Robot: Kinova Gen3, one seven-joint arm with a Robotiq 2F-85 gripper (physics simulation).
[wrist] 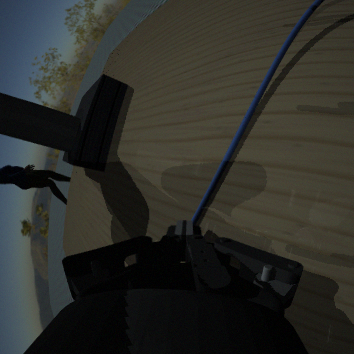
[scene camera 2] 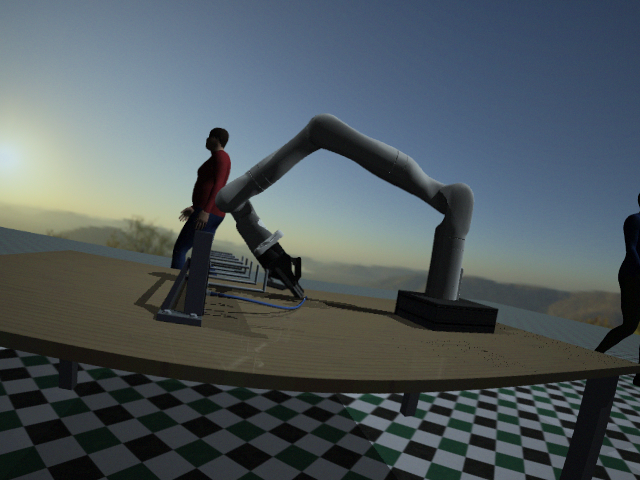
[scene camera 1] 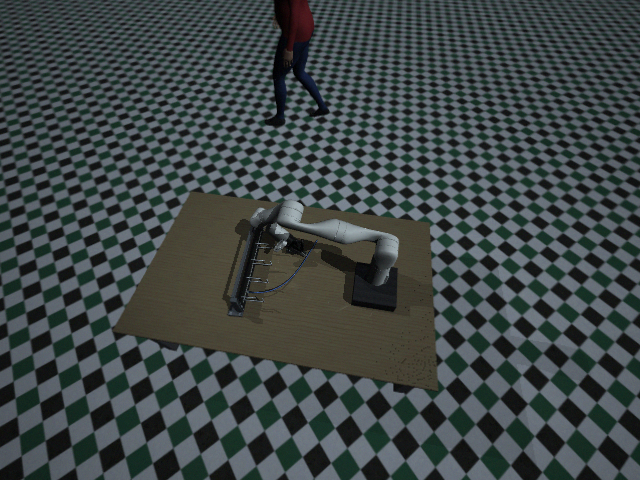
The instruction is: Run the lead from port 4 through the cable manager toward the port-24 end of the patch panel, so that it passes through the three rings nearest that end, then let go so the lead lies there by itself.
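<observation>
The patch panel [scene camera 1: 240,272] [scene camera 2: 198,273] stands on edge on the wooden table [scene camera 1: 196,314] [scene camera 2: 103,310], with the cable manager's metal rings [scene camera 1: 261,263] [scene camera 2: 232,269] sticking out of its side towards the arm. The blue lead [scene camera 1: 290,277] [scene camera 2: 252,300] [wrist: 246,119] curves from the near end of the panel across the table to my fingertips, outside the rings. My gripper [scene camera 1: 302,251] [scene camera 2: 299,295] [wrist: 184,229] is shut, its tips down at the table. The lead runs up to the right side of the tips and disappears under them; I see nothing held between the fingers.
The arm's black base [scene camera 1: 374,294] [scene camera 2: 444,312] [wrist: 98,123] stands on the table, to the right of the panel in scene camera 1. A person in a red top [scene camera 1: 291,56] [scene camera 2: 209,186] walks on the floor beyond the table. Another person [scene camera 2: 628,289] is at the right edge.
</observation>
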